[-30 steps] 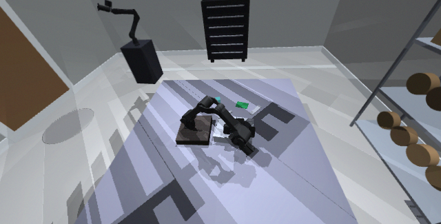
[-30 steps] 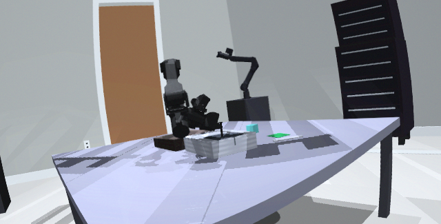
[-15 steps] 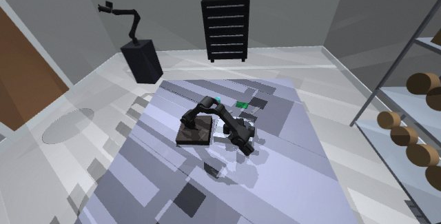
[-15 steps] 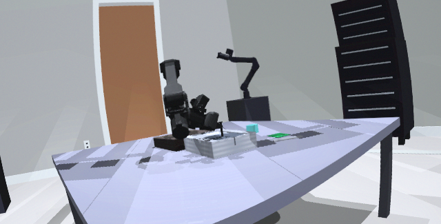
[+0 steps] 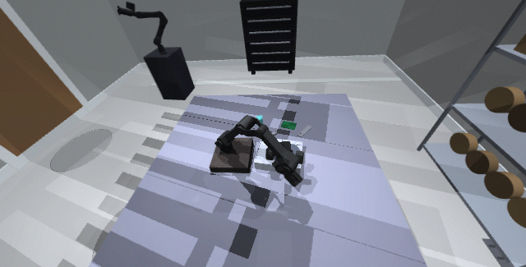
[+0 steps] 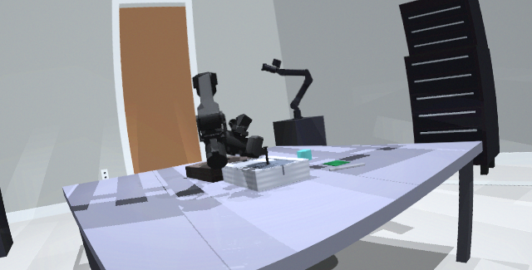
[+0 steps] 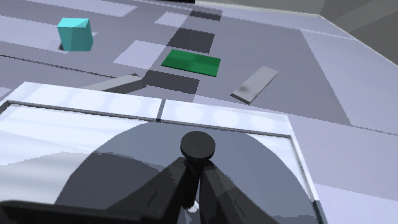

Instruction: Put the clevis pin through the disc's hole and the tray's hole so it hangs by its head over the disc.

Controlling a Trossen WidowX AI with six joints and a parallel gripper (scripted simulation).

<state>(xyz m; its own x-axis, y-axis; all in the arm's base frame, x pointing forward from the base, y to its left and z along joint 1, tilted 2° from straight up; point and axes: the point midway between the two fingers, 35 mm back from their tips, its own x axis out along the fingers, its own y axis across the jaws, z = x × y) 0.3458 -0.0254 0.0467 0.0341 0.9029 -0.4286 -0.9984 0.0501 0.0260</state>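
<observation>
My gripper tip is now 1 cm above the clevis pin. The rest, counted from my gripper tip: disc 4 cm below; pale flat bar 11 cm ahead, 24 cm to the left, 9 cm below; steel tray 4 cm behind, 5 cm below.
</observation>
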